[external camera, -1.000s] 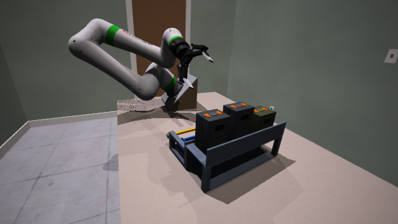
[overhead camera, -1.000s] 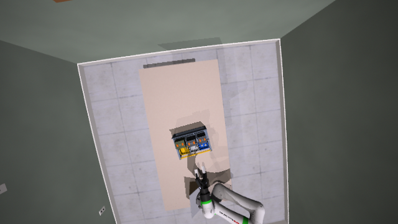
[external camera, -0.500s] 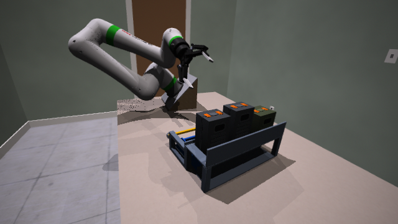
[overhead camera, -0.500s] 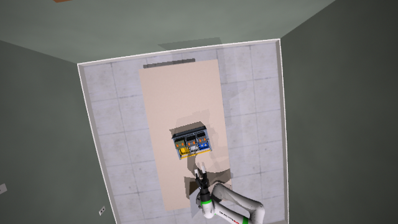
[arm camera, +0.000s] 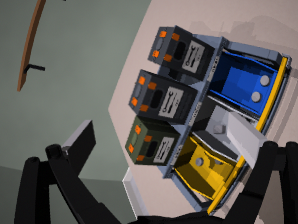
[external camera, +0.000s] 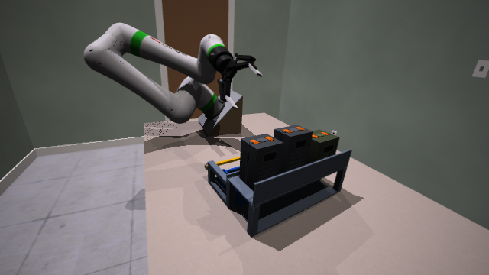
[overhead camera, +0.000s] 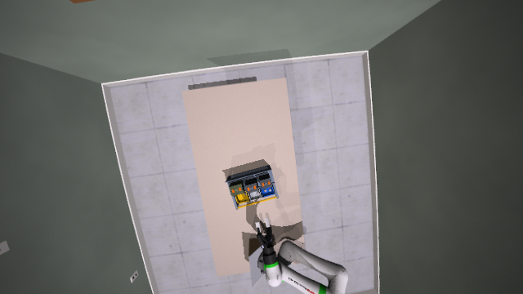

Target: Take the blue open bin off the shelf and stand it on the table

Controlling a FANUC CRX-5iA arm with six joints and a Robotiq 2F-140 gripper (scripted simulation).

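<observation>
Right now my hand is 240 mm above the yellow rail, 40 mm short of it and 20 mm to the right of it. Also, from my hand: grey bin (260 mm below, 140 mm ahead, 30 mm to the left); yellow bin (260 mm below, 140 mm to the left, 130 mm ahead); blue open bin (260 mm below, 150 mm ahead, 80 mm to the right).
</observation>
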